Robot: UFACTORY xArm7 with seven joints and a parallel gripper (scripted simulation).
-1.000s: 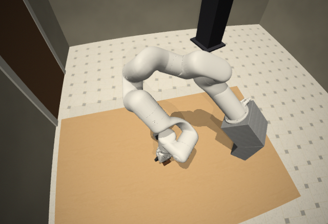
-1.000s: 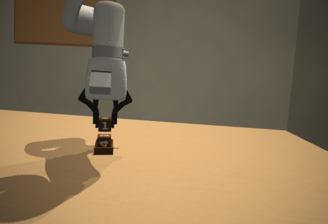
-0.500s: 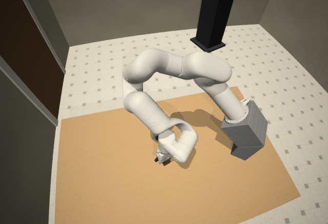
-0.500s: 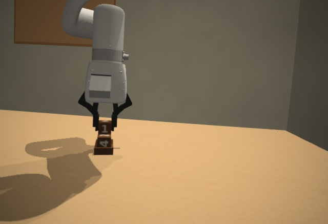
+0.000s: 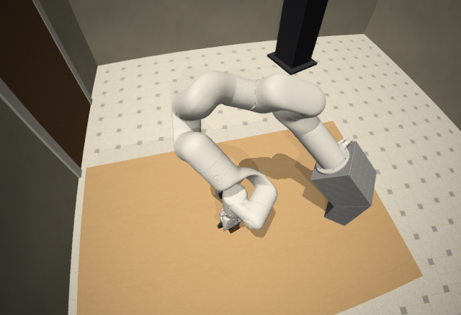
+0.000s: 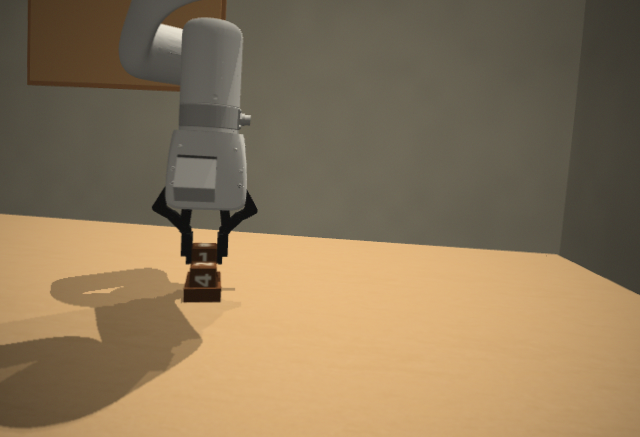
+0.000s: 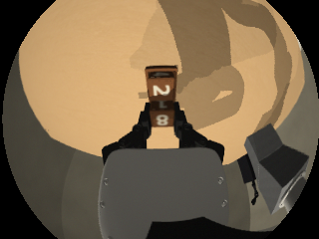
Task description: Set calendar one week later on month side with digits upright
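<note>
Now: hand 5 cm above the brown tray and 2 cm to the left of it.
</note>
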